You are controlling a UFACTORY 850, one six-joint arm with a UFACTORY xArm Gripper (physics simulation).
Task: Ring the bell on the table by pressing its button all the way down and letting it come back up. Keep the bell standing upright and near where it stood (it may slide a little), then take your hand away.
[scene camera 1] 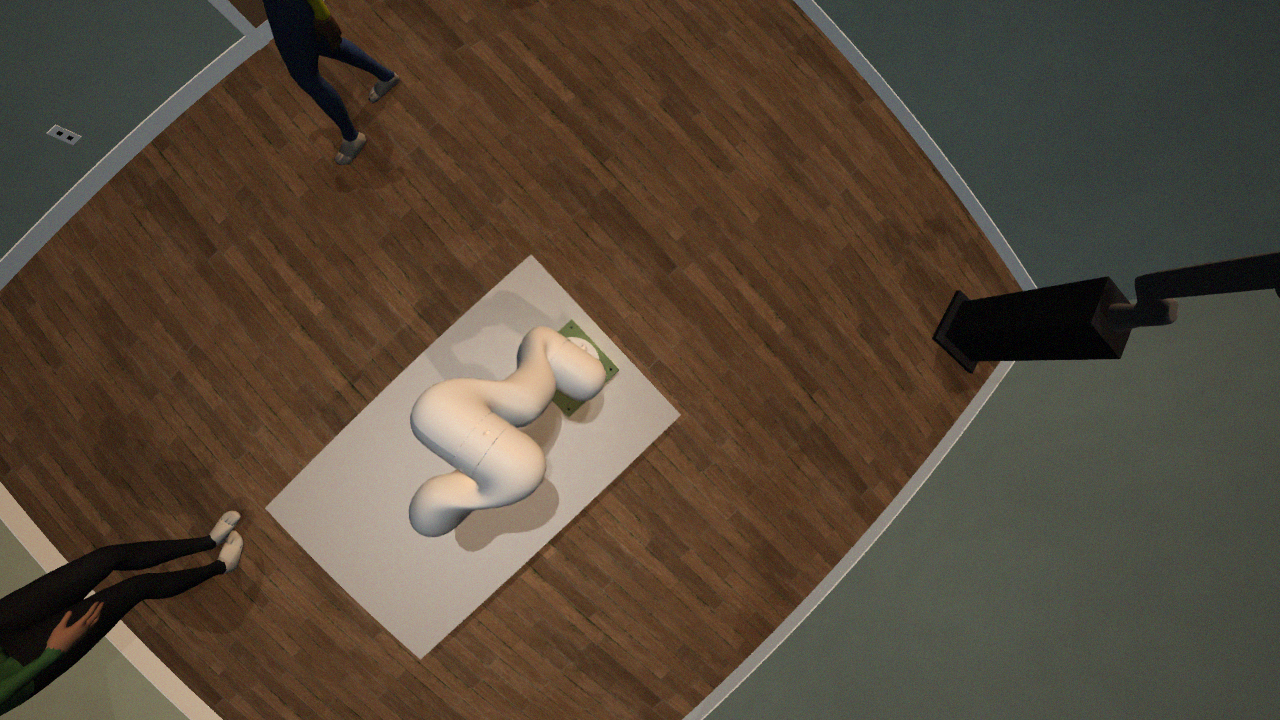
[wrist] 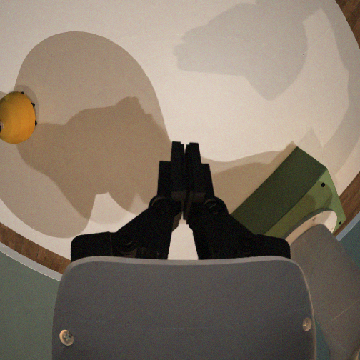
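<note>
The bell (wrist: 18, 118) is an orange-yellow dome at the left edge of the wrist view, partly cut off. A sliver of its dark button shows at the very edge. It appears upright on the pale table (wrist: 145, 27) (scene camera 1: 358, 528). My gripper (wrist: 182, 158) is shut and empty, with its black fingertips near the middle of the wrist view. The fingers are to the right of the bell in that view and apart from it. In scene camera 1 the bell and the gripper do not show; the white arm (scene camera 1: 483, 434) covers part of the table.
The green base block (wrist: 280, 187) (scene camera 1: 609, 368) of the arm stands on the table, at the lower right of the wrist view. Broad arm shadows fall across the table top. Two people stand on the wooden floor (scene camera 1: 760, 402), and a black pedestal (scene camera 1: 1038, 324) stands far right.
</note>
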